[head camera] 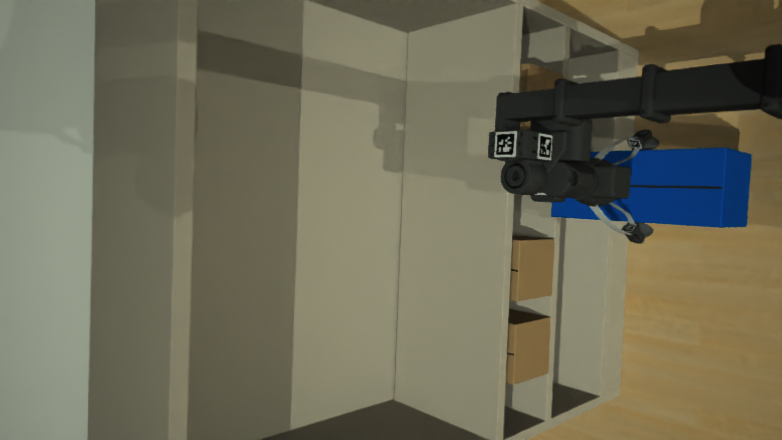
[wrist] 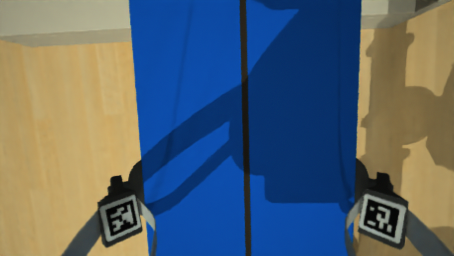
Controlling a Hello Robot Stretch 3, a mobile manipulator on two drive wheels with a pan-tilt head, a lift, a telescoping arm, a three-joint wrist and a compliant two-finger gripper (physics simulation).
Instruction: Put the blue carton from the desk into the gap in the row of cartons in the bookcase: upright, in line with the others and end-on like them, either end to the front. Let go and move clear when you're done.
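Note:
The blue carton (head camera: 678,205) (wrist: 295,230) is off the desk, between the two fingertips of my gripper (head camera: 644,186) (wrist: 245,177), which is shut on its sides. The head view is turned sideways, with up towards the left. The carton points at the bookcase (head camera: 612,322) (wrist: 75,37); its far end overlaps the front of the shelves, partly hidden by the wrist. How far in it reaches I cannot tell. In the row, two brown cartons (head camera: 534,268) (head camera: 530,350) stand on one side of the gap (head camera: 529,216); another brown carton (head camera: 538,76) shows behind the arm on the other side.
The dark telescoping arm (head camera: 694,90) crosses in front of the bookcase. A shelf board edge (head camera: 551,273) runs beneath the row, with a lower compartment (head camera: 579,328) under it. A large compartment (head camera: 349,273) lies above. Wooden floor (head camera: 710,328) (wrist: 65,125) shows below the carton.

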